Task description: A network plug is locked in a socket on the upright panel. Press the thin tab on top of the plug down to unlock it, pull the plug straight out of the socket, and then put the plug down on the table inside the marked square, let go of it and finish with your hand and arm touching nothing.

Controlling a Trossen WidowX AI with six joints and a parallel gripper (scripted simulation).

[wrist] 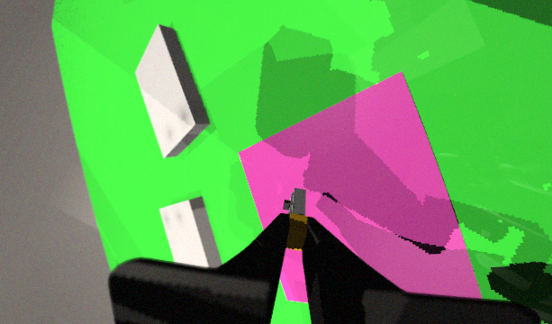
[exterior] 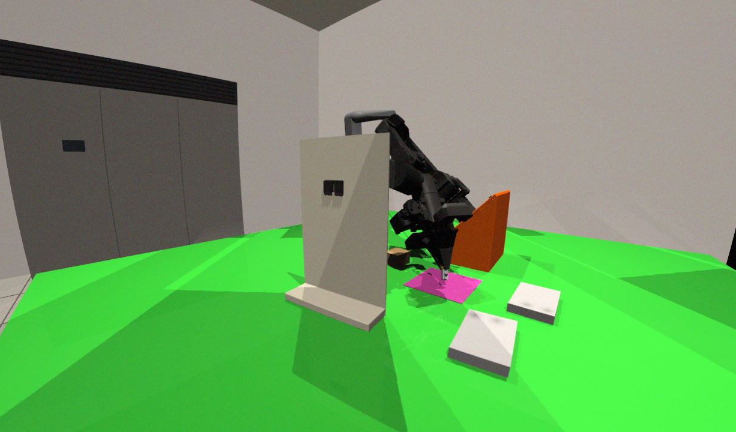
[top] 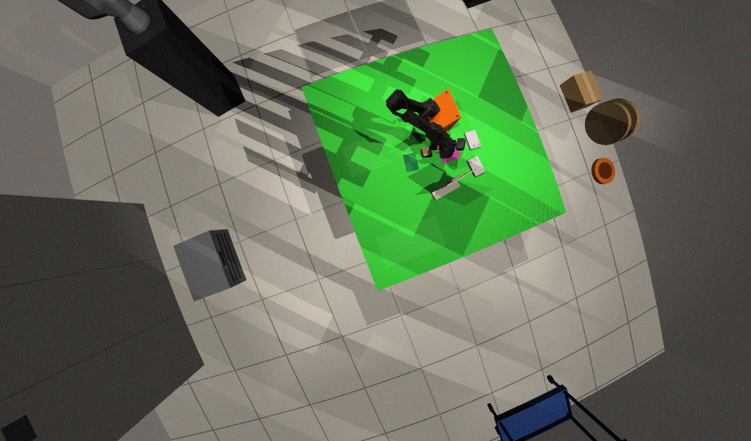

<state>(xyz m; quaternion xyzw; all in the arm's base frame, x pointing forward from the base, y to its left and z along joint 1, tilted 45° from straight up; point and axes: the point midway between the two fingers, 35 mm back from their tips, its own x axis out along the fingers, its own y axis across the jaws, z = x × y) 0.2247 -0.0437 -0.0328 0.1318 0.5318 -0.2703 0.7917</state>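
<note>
The pink square lies 10 mm behind my gripper tip and 30 mm below it. Also, from my gripper tip: beige upright panel (170 mm ahead, 130 mm to the right, 90 mm above); yellow plug (right at my gripper tip).
</note>
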